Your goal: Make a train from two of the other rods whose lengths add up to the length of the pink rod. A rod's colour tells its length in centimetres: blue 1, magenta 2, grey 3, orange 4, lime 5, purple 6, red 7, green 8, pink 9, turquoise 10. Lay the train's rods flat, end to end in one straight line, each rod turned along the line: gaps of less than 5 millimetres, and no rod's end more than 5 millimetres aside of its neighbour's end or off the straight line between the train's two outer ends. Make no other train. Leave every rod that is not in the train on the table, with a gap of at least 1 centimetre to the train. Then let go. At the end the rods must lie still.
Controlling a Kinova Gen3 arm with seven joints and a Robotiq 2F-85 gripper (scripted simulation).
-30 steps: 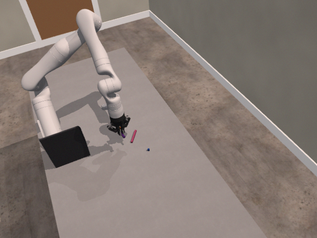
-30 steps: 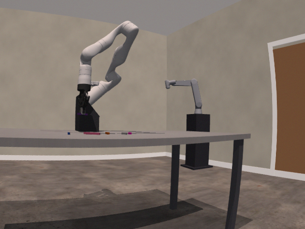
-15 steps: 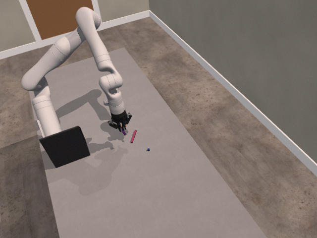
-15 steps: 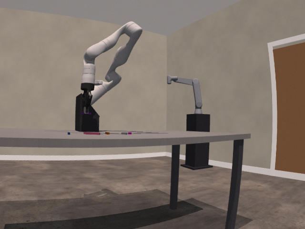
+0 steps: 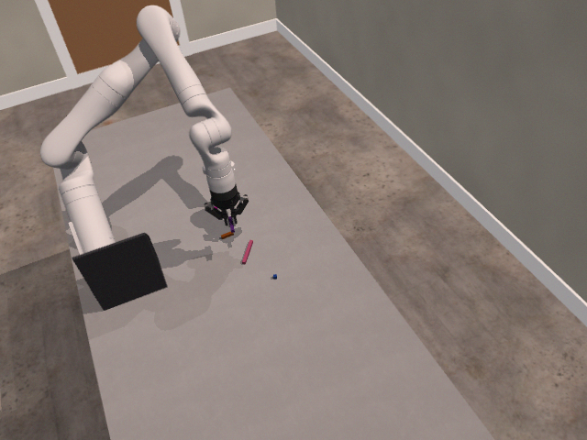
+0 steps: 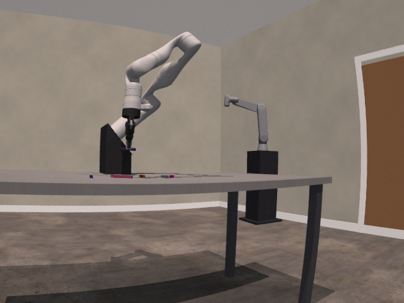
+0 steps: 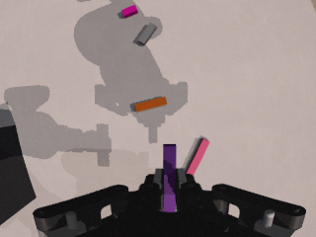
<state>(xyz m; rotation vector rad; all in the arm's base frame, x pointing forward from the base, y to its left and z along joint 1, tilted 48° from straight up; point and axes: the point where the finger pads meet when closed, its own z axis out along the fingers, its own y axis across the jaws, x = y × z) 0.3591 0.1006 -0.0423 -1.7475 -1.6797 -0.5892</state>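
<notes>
Now: the grey rod 16 cm to the left of my hand, 12 cm below it and 1 cm behind it. The rest, counted from my hand: orange rod (12 cm below, 6 cm to the left, 2 cm behind); purple rod (2 cm below); pink rod (12 cm below, 3 cm to the right, 3 cm ahead).
</notes>
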